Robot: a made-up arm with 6 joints.
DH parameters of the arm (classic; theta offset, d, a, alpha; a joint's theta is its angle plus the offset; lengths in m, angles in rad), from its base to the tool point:
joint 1: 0 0.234 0 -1.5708
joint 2: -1.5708 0 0.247 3.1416
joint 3: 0 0 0 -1.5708
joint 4: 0 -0.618 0 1.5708
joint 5: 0 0.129 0 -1.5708
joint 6: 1.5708 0 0 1.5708
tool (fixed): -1.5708 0 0 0
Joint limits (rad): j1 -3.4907..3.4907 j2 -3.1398..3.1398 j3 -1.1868..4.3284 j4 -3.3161..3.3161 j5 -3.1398..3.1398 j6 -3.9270..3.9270
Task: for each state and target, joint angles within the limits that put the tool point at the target. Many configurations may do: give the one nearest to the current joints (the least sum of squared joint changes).
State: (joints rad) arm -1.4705 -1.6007 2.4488 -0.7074 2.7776 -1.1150
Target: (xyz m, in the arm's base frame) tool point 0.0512 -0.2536 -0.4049
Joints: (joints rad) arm -0.9908 -2.3506 3.2294 -0.7297 2.7776 -1.1150
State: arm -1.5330 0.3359 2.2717 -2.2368 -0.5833 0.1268
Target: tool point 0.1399 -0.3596 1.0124
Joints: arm -1.4107 0.6691 2.0352 -2.2474 -0.5833 0.1268
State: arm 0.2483 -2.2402 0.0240 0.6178 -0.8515 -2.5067
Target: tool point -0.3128 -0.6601 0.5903
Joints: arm 0.9874 -1.7381 0.5857 0.6513 -0.8515 -2.5067
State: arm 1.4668 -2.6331 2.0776 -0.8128 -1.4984 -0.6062
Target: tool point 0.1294 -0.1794 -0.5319
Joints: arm 1.6917 -2.1918 2.6486 -0.5954 -1.4984 -0.6062
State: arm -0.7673 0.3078 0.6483 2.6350 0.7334 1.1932
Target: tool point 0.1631 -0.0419 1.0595
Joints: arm -0.9072 -0.2881 0.8239 2.4913 0.7334 1.1932
